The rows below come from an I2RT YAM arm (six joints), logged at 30 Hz.
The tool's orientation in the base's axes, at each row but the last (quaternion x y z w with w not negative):
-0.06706 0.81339 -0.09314 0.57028
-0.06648 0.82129 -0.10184 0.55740
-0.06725 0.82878 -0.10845 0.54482
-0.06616 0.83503 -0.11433 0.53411
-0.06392 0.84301 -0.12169 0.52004
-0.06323 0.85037 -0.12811 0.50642
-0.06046 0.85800 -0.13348 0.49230
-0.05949 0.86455 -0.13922 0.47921
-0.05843 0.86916 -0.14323 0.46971
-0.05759 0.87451 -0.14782 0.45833
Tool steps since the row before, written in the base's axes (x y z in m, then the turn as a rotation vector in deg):
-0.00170 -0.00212 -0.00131 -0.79 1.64 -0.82
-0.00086 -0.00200 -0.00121 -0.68 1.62 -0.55
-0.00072 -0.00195 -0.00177 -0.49 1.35 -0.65
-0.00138 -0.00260 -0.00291 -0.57 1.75 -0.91
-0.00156 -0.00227 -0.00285 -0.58 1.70 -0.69
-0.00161 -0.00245 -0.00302 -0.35 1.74 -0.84
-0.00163 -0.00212 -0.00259 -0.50 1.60 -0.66
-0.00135 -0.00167 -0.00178 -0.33 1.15 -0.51
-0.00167 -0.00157 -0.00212 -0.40 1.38 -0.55
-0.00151 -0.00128 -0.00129 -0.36 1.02 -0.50
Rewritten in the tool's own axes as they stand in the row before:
0.00223 -0.00176 -0.00100 0.67 1.79 -0.59
0.00185 -0.00165 -0.00018 0.39 1.70 -0.59
0.00231 -0.00144 0.00022 0.46 1.47 -0.34
0.00374 -0.00176 0.00023 0.63 1.92 -0.36
0.00369 -0.00144 0.00015 0.46 1.81 -0.46
0.00390 -0.00153 0.00034 0.46 1.90 -0.19
0.00347 -0.00133 0.00020 0.42 1.71 -0.39
0.00256 -0.00110 0.00006 0.32 1.24 -0.23
0.00299 -0.00091 0.00001 0.33 1.47 -0.32
0.00218 -0.00087 -0.00028 0.36 1.11 -0.24

